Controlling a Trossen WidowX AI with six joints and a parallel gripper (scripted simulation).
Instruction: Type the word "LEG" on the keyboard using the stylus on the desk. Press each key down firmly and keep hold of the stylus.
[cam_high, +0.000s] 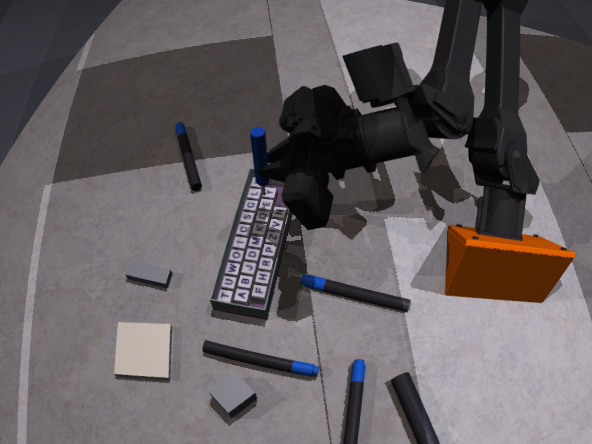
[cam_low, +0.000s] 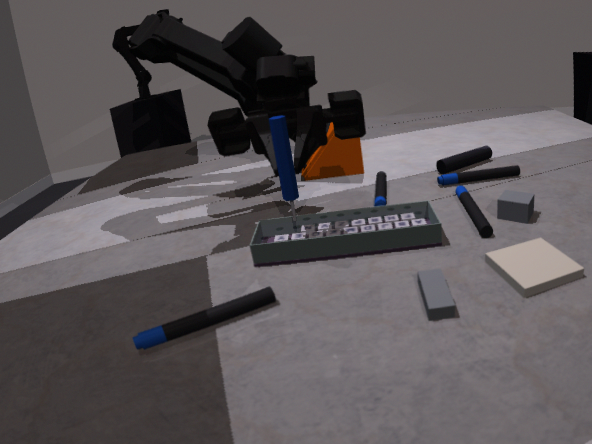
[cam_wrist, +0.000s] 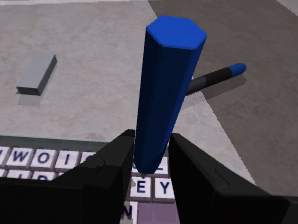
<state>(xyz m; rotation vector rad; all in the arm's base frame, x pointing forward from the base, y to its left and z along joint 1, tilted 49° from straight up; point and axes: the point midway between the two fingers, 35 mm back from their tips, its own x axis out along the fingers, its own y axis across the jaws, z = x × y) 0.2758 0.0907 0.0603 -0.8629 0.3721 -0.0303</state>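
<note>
The stylus lies 20 mm below my gripper tip. Also, from my gripper tip: beige pad 70 mm ahead, 250 mm to the left, 90 mm below.
</note>
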